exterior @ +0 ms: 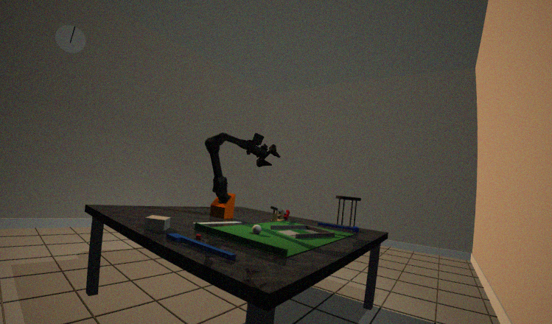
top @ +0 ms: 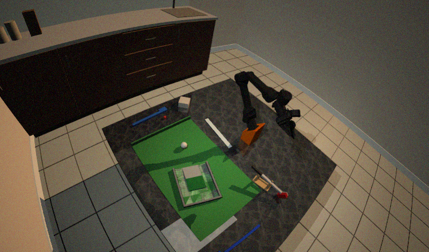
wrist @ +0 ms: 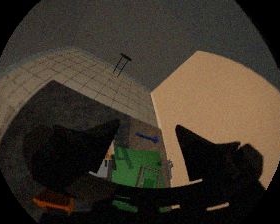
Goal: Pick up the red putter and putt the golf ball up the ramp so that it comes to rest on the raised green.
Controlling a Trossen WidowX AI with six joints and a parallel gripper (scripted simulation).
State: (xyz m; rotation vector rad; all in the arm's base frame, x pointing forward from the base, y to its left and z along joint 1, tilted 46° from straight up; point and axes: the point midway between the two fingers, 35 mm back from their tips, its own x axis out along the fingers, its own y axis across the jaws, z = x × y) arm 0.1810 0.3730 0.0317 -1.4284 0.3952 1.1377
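My gripper tip is 450 mm to the left of the white strip, 400 mm above it and 50 mm past it. Also, from my gripper tip: white golf ball 510 mm to the right, 370 mm below, 220 mm ahead; small wooden rack 370 mm below, 50 mm ahead, 10 mm to the left; red putter 340 mm below, 50 mm to the left, 50 mm ahead.
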